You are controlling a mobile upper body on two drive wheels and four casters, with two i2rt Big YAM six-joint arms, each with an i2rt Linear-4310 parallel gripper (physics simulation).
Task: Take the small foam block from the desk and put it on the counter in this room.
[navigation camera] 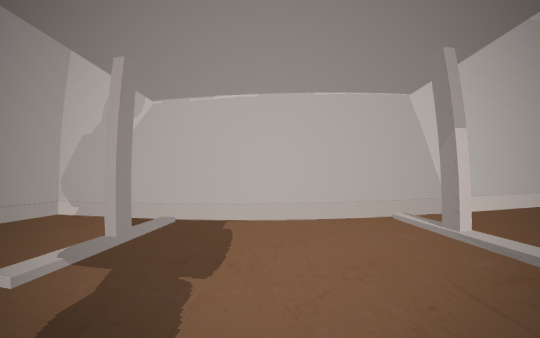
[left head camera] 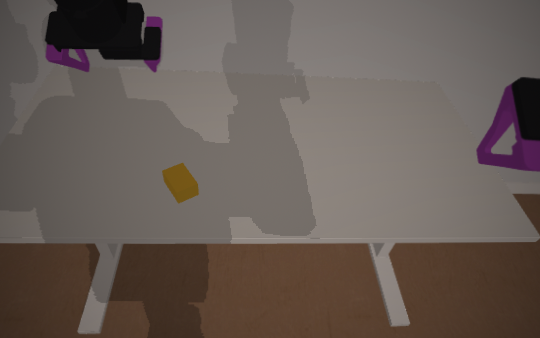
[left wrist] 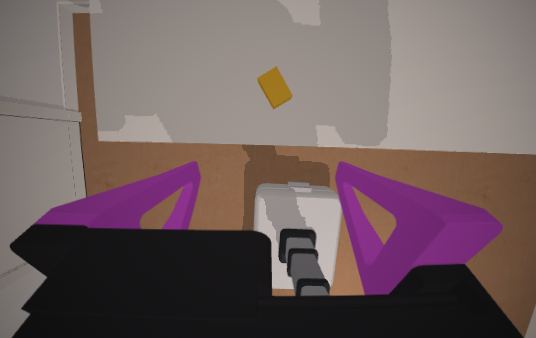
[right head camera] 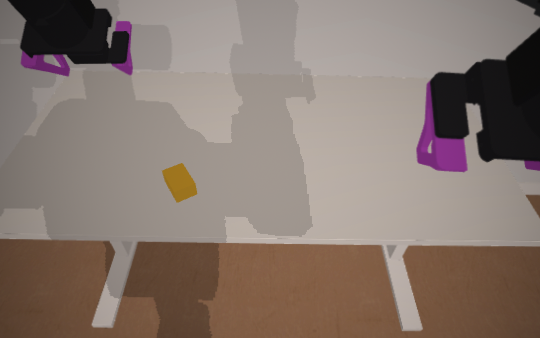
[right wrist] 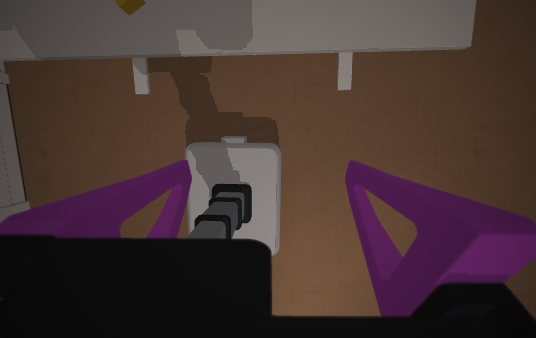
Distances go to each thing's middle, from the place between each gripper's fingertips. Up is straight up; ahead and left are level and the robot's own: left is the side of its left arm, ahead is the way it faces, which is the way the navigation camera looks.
Labels:
I see the yellow foam block [left head camera: 183,186] 530 mm below my right hand, 430 mm to the left of it and 420 mm ahead of it.
Now: left hand 440 mm above the yellow foam block, 170 mm short of it and 20 mm to the left of it.

